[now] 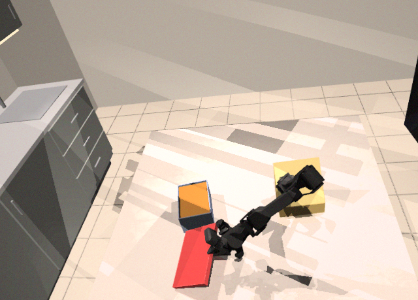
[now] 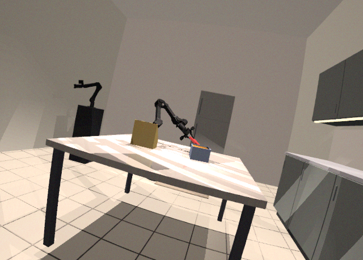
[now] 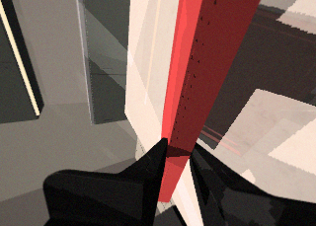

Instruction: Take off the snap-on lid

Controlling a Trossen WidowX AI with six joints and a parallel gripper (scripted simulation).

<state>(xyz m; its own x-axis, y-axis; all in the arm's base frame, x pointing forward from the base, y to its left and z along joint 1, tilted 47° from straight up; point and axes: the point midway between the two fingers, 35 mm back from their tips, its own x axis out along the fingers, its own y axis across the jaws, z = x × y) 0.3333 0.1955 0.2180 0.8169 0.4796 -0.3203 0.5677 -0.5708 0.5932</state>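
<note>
Right now my gripper tip is 7 cm short of the red lid, 3 cm to the left of it and 4 cm above it. Also, from my gripper tip: storage box 8 cm ahead, 32 cm to the right, 7 cm below.
</note>
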